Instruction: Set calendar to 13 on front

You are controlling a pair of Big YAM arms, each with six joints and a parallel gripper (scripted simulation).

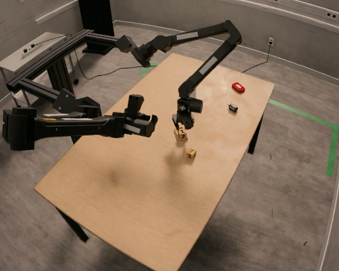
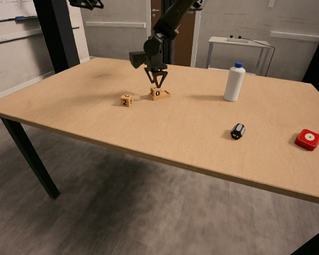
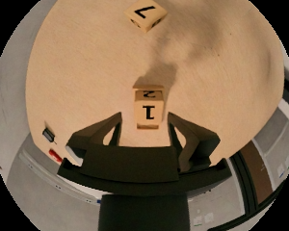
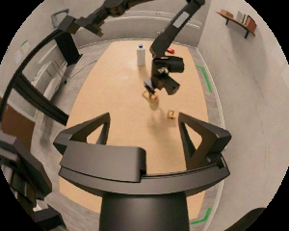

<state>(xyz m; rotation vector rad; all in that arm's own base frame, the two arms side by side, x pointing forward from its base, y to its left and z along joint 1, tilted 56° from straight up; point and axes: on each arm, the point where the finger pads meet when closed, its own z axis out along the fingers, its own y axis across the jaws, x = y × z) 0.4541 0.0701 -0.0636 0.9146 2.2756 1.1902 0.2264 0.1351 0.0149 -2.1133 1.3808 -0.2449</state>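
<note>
The wooden digit cube is 40 mm below my left hand and 10 mm behind it. The rest, counted from my left hand: white bottle: 350 mm to the left, 80 mm behind, 10 mm above; then wooden cube: 110 mm to the right, 90 mm ahead, 50 mm below; then wooden tray: 60 mm below, 20 mm to the left, 20 mm behind.
</note>
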